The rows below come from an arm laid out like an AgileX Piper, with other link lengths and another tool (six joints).
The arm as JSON. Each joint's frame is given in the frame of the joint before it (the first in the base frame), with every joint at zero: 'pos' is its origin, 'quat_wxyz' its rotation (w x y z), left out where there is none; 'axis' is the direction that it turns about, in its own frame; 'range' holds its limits. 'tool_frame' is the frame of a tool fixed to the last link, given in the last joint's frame.
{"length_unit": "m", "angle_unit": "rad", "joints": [
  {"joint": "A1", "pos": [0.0, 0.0, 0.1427], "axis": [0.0, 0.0, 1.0], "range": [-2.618, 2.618]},
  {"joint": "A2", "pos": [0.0, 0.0, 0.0], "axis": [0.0, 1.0, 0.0], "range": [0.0, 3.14]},
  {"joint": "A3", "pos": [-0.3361, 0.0, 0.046], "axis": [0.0, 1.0, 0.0], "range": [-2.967, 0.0]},
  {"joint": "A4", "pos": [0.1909, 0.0, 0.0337], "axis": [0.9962, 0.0, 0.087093], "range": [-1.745, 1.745]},
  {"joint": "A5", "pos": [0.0, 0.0, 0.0], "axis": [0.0, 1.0, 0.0], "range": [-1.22, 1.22]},
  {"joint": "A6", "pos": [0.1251, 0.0, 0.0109], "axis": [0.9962, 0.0, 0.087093], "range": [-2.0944, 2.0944]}
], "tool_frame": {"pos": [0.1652, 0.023, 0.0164], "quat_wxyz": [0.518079, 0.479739, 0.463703, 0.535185]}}
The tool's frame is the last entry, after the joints.
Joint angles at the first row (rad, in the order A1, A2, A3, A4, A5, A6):
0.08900 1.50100 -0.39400 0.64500 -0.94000 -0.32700
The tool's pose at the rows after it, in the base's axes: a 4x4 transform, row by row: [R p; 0 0 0 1], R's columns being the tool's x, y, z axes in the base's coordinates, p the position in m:
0.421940 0.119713 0.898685 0.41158; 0.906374 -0.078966 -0.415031 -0.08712; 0.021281 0.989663 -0.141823 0.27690; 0 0 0 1
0.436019 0.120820 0.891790 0.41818; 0.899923 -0.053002 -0.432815 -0.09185; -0.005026 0.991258 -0.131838 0.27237; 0 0 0 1
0.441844 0.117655 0.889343 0.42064; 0.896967 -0.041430 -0.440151 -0.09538; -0.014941 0.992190 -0.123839 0.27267; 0 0 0 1
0.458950 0.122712 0.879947 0.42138; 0.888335 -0.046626 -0.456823 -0.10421; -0.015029 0.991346 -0.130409 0.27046; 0 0 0 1
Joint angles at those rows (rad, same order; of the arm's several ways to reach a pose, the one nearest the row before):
0.08899 1.51798 -0.39400 0.64500 -0.95598 -0.32701
0.08903 1.56498 -0.39401 0.64504 -1.00898 -0.32703
0.07902 1.57897 -0.39700 0.63604 -1.02498 -0.32703
0.05303 1.58699 -0.40603 0.63104 -1.01598 -0.32604

